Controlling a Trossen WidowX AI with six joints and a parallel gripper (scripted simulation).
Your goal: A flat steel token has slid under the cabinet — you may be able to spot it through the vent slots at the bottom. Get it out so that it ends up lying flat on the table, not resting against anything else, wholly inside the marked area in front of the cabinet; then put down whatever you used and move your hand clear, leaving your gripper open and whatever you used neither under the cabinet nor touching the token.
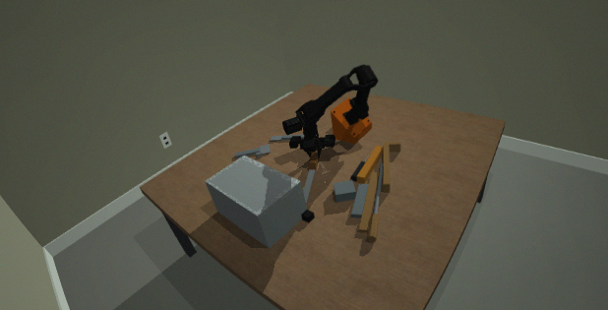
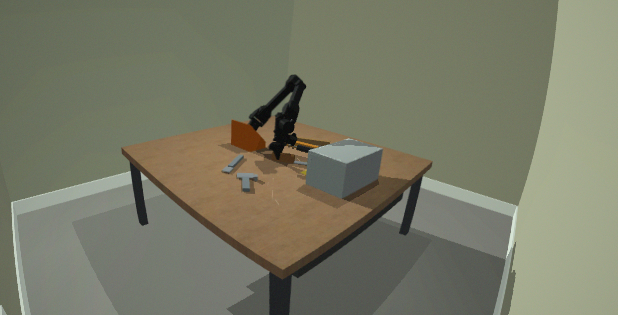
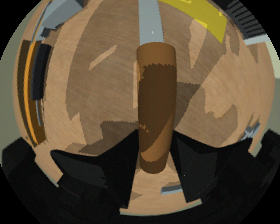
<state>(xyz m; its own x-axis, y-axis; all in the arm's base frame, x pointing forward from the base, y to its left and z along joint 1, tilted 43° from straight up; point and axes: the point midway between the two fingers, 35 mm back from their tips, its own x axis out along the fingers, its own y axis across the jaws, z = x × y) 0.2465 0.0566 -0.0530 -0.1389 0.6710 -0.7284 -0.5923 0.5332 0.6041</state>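
My gripper tip is now 100 mm past the orange bar, 230 mm to the right of it and 10 mm below it. Round my gripper tip: grey block: 90 mm ahead, 250 mm to the left, 10 mm above; then wooden stick: 70 mm ahead, 350 mm to the left; then grey t-piece: 120 mm ahead, 280 mm to the right.
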